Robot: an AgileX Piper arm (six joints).
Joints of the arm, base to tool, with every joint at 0 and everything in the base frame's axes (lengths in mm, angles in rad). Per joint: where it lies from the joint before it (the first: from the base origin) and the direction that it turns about. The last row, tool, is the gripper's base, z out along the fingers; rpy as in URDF.
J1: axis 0 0 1 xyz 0 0 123
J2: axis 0 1 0 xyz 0 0 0
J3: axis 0 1 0 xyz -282.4 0 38.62
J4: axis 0.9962 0 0.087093 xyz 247.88 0 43.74
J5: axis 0 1 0 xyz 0 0 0
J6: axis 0.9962 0 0.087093 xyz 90.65 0 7.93
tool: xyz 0 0 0 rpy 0 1.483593 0
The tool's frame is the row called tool.
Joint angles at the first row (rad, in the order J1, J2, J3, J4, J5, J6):
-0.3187, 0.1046, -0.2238, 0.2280, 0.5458, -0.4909
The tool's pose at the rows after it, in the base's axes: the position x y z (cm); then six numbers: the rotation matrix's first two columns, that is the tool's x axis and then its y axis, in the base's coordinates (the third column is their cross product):
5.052 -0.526 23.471 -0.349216 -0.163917 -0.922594 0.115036 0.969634 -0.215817
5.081 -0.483 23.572 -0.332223 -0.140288 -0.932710 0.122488 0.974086 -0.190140
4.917 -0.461 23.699 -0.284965 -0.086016 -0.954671 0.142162 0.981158 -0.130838
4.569 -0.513 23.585 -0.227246 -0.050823 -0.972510 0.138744 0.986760 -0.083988
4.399 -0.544 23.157 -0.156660 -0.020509 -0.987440 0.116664 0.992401 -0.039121
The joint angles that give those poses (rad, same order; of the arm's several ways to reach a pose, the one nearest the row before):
-0.3188, 0.1045, -0.2238, 0.2314, 0.5463, -0.4690
-0.3187, 0.1028, -0.2232, 0.2469, 0.5350, -0.4550
-0.2916, 0.0808, -0.2171, 0.2222, 0.5063, -0.3611
-0.2084, 0.0397, -0.2003, 0.1079, 0.4694, -0.1933
-0.1231, -0.0038, -0.1658, 0.0001, 0.4104, -0.0397

